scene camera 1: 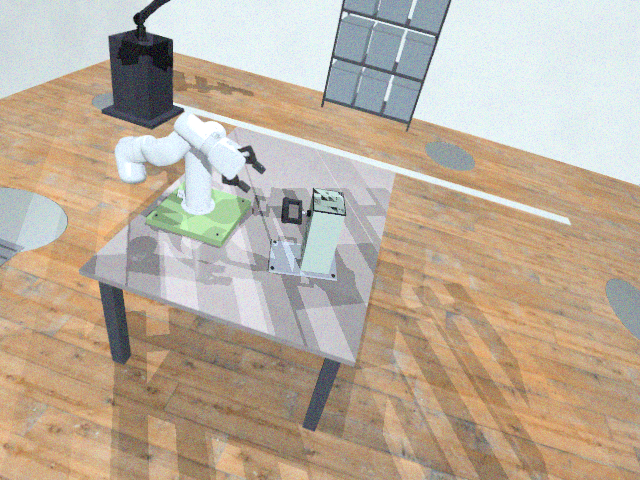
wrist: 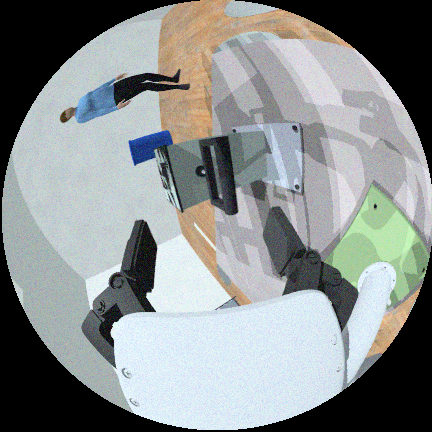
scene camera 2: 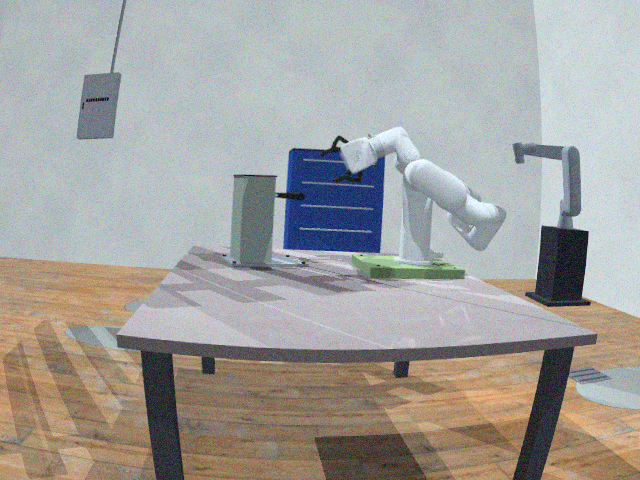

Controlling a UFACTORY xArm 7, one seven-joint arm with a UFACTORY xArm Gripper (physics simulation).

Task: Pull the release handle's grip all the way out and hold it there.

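The release handle's black rectangular grip (scene camera 1: 284, 210) (scene camera 2: 295, 196) (wrist: 229, 175) stands upright on a short shaft, a little out from the side of a pale green post (scene camera 1: 323, 242) (scene camera 2: 253, 222) (wrist: 186, 190). The post stands on a light grey plate (scene camera 1: 282, 256) (wrist: 287, 160) on the table. My gripper (scene camera 1: 254, 179) (scene camera 2: 329, 167) (wrist: 208, 227) is wide open and empty. It hangs above the table on the arm's side of the grip, apart from it and somewhat higher in the scene camera 2 view. In the wrist view the grip shows beyond the fingertips.
The arm stands on a green base (scene camera 1: 222, 227) (scene camera 2: 382, 269) (wrist: 367, 240) on the table (scene camera 1: 206, 279) (scene camera 2: 361, 325). A blue cabinet (scene camera 2: 336, 222) (wrist: 150, 146), a second arm's black pedestal (scene camera 1: 142, 82) (scene camera 2: 560, 263), a shelf rack (scene camera 1: 421, 79) and a person (wrist: 97, 102) are away from the table.
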